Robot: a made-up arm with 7 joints. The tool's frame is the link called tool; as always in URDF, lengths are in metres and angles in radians. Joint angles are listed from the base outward.
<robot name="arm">
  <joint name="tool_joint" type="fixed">
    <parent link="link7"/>
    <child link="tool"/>
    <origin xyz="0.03 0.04 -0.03" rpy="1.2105 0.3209 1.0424"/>
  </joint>
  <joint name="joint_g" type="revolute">
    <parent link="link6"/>
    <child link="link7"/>
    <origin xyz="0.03 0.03 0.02"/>
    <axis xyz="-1 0 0"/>
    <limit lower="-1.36" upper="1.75"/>
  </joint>
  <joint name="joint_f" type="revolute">
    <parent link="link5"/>
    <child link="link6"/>
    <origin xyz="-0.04 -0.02 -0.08"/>
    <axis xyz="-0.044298 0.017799 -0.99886"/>
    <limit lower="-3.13" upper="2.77"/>
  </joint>
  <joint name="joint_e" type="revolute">
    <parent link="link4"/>
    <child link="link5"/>
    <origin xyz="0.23 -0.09 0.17"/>
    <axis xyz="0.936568 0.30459 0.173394"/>
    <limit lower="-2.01" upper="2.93"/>
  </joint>
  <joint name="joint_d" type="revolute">
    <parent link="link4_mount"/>
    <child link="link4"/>
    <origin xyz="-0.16 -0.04 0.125"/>
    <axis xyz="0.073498 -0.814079 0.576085"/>
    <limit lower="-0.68" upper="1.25"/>
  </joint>
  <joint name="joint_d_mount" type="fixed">
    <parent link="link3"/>
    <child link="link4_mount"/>
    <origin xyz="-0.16 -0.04 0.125"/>
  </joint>
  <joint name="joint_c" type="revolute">
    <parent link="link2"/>
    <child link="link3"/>
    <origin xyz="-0.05 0.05 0"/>
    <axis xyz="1 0 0"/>
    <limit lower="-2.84" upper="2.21"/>
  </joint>
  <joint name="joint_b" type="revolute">
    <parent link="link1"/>
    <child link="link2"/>
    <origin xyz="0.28 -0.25 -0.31"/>
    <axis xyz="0 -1 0"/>
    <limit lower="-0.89" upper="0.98"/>
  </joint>
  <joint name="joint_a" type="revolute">
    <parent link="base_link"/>
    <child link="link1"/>
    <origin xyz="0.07 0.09 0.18"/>
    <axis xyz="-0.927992 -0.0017 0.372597"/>
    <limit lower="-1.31" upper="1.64"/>
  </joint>
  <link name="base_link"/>
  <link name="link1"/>
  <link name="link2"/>
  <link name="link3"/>
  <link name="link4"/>
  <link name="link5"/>
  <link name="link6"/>
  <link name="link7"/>
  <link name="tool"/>
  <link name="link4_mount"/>
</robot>
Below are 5 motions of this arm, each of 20 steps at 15 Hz.
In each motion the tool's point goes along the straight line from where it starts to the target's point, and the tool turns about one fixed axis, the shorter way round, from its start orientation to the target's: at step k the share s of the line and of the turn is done. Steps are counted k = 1, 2, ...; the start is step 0. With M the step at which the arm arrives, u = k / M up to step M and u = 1 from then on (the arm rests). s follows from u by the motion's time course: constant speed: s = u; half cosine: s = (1 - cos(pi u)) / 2; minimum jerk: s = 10 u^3 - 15 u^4 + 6 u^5.
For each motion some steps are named. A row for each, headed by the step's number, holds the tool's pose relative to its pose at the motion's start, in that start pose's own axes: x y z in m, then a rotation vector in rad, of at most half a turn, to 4 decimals.
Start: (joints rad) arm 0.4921 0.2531 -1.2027 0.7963 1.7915 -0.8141 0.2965
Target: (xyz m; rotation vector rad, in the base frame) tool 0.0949 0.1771 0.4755 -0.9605 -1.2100 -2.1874
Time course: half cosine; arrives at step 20
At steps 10, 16, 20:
10: -0.1624 0.2309 -0.0636 -0.3226 0.1296 0.5356
16: -0.2938 0.4176 -0.1150 -0.5836 0.2344 0.9688
20: -0.3248 0.4617 -0.1271 -0.6452 0.2592 1.0711

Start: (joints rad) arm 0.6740 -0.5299 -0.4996 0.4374 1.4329 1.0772 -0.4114
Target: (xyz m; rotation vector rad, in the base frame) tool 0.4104 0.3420 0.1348 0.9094 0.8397 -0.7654
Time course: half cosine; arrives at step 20
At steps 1, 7, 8, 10, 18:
1: 0.0010 -0.0002 -0.0004 -0.0018 -0.0031 -0.0009
7: 0.0456 -0.0090 -0.0191 -0.0812 -0.1377 -0.0409
8: 0.0577 -0.0113 -0.0242 -0.1027 -0.1743 -0.0517
10: 0.0835 -0.0164 -0.0350 -0.1486 -0.2523 -0.0749
18: 0.1629 -0.0320 -0.0683 -0.2900 -0.4922 -0.1461

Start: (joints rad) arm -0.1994 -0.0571 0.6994 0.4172 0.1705 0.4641 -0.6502
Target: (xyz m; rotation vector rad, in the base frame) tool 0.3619 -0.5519 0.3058 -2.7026 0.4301 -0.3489
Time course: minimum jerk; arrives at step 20
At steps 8, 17, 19, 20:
8: 0.0941 0.0242 0.0180 0.2299 -0.2546 0.0808
17: 0.2886 0.0741 0.0551 0.7050 -0.7806 0.2477
19: 0.2961 0.0760 0.0566 0.7234 -0.8010 0.2542
20: 0.2965 0.0761 0.0566 0.7242 -0.8020 0.2545

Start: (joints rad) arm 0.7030 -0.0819 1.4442 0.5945 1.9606 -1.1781 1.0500
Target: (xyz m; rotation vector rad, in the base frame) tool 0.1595 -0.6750 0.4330 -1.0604 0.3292 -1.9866
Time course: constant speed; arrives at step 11
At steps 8, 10, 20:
8: 0.0463 -0.0065 -0.0243 0.6579 -0.2625 0.4008
10: 0.0578 -0.0081 -0.0304 0.8224 -0.3281 0.5010
20: 0.0636 -0.0089 -0.0334 0.9047 -0.3609 0.5511

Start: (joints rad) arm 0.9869 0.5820 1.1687 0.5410 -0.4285 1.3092 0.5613
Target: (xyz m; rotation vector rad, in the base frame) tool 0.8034 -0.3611 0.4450 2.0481 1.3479 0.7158
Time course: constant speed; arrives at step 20
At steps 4, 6, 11, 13, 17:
4: 0.0684 0.0024 -0.0074 0.2519 0.1682 0.0046
6: 0.1026 0.0036 -0.0112 0.3778 0.2523 0.0069
11: 0.1881 0.0066 -0.0205 0.6926 0.4625 0.0126
13: 0.2224 0.0078 -0.0242 0.8186 0.5466 0.0149
17: 0.2908 0.0103 -0.0316 1.0704 0.7147 0.0194

